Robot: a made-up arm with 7 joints.
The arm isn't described. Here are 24 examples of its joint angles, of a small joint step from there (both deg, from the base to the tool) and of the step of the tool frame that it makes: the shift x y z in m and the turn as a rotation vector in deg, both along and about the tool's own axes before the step.
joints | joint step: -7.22 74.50 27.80 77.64 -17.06 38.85 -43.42 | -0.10 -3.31 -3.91 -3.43 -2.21 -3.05 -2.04
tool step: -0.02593 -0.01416 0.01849 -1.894 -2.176 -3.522
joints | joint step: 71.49 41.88 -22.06 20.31 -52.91 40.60 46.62 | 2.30 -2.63 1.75 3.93 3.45 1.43 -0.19
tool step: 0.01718 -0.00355 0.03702 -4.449 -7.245 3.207
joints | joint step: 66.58 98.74 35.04 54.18 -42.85 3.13 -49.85 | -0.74 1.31 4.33 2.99 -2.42 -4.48 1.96
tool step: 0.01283 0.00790 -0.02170 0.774 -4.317 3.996
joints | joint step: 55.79 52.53 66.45 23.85 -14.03 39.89 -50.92 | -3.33 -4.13 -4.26 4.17 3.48 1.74 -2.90
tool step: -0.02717 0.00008 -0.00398 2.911 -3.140 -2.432
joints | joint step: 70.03 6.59 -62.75 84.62 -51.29 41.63 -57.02 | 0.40 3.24 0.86 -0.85 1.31 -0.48 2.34
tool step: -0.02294 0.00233 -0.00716 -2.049 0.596 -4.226
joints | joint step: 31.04 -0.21 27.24 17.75 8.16 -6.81 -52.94 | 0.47 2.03 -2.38 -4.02 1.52 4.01 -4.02
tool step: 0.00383 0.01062 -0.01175 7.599 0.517 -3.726
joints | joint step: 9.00 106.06 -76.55 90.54 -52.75 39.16 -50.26 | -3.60 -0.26 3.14 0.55 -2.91 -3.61 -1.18
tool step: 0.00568 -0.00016 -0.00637 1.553 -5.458 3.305
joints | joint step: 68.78 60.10 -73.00 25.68 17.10 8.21 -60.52 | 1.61 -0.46 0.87 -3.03 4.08 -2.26 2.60
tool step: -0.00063 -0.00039 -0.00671 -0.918 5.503 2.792
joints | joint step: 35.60 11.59 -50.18 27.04 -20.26 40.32 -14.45 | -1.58 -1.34 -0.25 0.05 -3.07 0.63 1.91
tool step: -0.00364 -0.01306 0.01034 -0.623 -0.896 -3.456
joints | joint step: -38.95 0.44 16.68 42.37 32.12 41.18 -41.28 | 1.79 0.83 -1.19 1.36 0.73 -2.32 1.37
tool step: 0.00983 -0.00901 0.01504 -4.560 -3.616 0.689
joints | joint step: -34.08 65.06 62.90 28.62 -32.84 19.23 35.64 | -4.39 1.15 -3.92 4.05 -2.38 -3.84 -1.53
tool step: 0.00457 0.01576 0.00668 8.707 -4.233 -9.908
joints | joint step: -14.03 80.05 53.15 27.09 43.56 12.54 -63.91 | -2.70 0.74 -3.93 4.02 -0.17 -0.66 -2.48
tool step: 0.00415 -0.00327 0.01110 -2.414 -7.027 -1.248
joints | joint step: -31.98 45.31 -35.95 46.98 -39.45 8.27 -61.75 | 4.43 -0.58 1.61 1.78 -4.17 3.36 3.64
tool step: 0.02294 0.00412 -0.03003 3.877 -0.455 -1.490
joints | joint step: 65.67 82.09 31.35 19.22 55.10 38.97 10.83 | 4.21 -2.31 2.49 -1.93 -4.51 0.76 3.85
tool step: -0.00905 -0.00057 -0.01084 -4.327 3.010 1.914
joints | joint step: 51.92 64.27 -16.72 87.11 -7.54 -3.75 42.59 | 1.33 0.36 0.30 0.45 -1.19 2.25 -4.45
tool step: 0.00303 0.01065 0.00336 6.093 0.667 1.974
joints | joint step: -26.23 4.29 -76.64 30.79 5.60 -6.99 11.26 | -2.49 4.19 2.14 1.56 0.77 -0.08 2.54
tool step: -0.03486 -0.00204 0.00528 -2.447 3.163 2.537
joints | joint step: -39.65 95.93 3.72 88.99 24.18 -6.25 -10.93 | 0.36 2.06 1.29 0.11 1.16 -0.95 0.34
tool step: 0.01188 0.01180 -0.00355 0.551 -2.265 -0.210
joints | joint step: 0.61 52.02 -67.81 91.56 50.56 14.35 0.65 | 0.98 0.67 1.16 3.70 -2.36 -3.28 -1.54
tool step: 0.01265 -0.00352 0.00719 0.221 -7.276 -2.712
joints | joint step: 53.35 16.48 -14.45 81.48 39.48 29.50 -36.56 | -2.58 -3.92 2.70 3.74 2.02 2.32 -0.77
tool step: -0.01504 -0.01086 0.01587 -3.328 4.217 3.177
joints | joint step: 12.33 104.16 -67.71 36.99 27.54 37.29 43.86 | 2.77 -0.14 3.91 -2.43 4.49 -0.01 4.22
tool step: 0.00329 0.00240 0.00650 -11.158 -4.234 4.699
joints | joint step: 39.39 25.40 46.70 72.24 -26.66 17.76 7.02 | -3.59 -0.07 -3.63 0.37 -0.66 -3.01 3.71
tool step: -0.01903 -0.00227 0.00301 -4.740 -1.158 -8.078
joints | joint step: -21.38 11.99 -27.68 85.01 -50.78 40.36 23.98 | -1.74 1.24 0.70 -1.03 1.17 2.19 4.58
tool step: -0.01695 -0.00661 -0.00242 -5.291 6.023 -1.461
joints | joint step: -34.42 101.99 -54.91 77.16 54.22 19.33 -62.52 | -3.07 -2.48 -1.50 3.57 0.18 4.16 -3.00
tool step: -0.01446 -0.01515 0.02392 -1.904 0.083 -6.253
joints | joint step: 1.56 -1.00 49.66 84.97 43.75 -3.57 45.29 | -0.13 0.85 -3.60 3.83 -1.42 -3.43 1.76
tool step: 0.00288 -0.01370 -0.00817 -5.646 -0.193 -6.744
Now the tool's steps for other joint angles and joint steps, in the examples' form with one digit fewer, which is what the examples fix.
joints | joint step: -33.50 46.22 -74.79 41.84 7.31 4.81 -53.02 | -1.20 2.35 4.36 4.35 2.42 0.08 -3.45
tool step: 0.0017 0.0100 -0.0009 3.68 2.14 6.20
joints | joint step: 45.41 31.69 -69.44 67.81 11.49 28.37 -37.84 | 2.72 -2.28 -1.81 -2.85 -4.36 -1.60 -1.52
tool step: 0.0180 -0.0020 -0.0084 3.68 -5.80 -0.97
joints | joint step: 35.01 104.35 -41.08 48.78 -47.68 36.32 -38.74 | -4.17 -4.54 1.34 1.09 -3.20 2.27 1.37
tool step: 0.0361 0.0029 0.0248 -0.51 -3.98 1.47
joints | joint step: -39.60 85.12 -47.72 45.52 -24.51 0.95 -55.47 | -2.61 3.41 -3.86 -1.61 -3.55 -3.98 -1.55
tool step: -0.0237 0.0121 -0.0012 -3.90 -8.06 -4.85
